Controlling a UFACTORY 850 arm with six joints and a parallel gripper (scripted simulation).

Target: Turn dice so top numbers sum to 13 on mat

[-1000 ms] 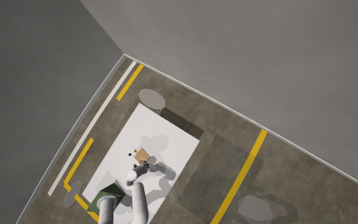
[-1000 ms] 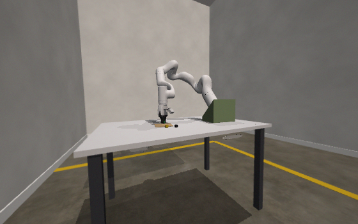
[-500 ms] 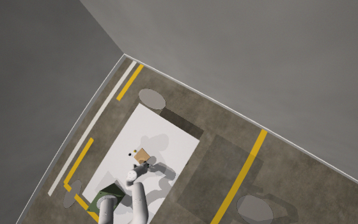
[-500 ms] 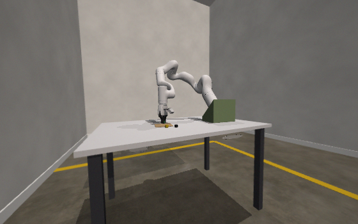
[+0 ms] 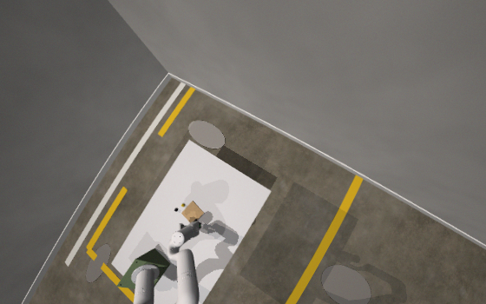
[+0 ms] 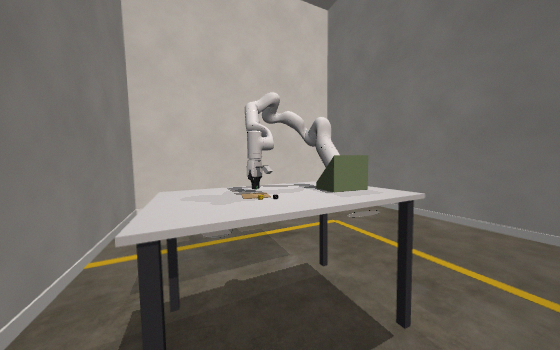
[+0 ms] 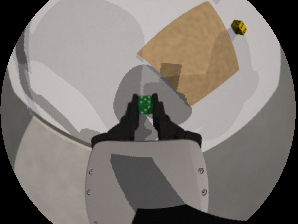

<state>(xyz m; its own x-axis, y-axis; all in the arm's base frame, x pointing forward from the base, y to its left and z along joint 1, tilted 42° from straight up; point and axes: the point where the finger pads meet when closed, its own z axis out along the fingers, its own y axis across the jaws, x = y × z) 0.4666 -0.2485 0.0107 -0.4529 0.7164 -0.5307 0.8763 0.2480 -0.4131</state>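
Now: the tan mat 100 mm to the left of my hand, 50 mm ahead of it and 40 mm below it. The rest, counted from my hand: green die: 10 mm below; then black die: 240 mm to the left, 30 mm below, 10 mm ahead; then yellow die: 200 mm to the left, 70 mm ahead, 30 mm below.
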